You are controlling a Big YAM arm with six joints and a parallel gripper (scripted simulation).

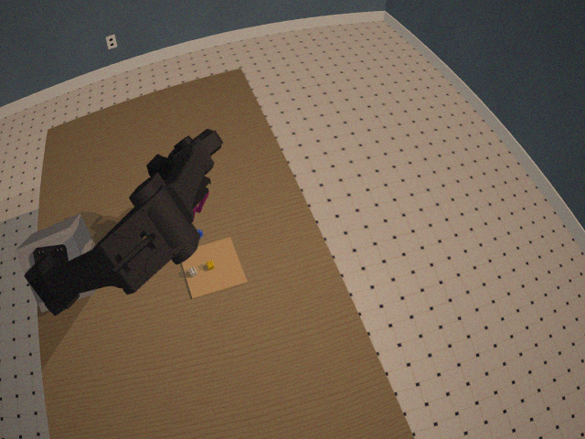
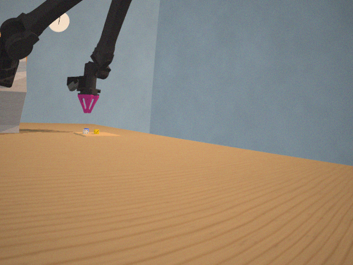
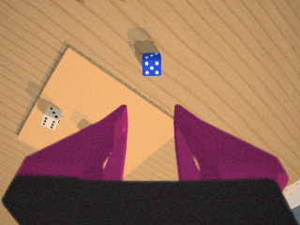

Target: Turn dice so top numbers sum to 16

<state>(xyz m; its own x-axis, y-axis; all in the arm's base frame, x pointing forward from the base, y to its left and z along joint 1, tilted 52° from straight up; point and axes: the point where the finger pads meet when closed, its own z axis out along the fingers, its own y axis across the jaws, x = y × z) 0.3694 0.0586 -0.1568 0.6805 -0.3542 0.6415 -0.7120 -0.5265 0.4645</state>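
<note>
Now: hand 80 mm above the blue die. Also, from my hand: mat (100 mm to the right, 90 mm below, 10 mm ahead); white die (110 mm to the right, 80 mm below, 40 mm behind); yellow die (100 mm to the right, 80 mm below, 10 mm ahead).
</note>
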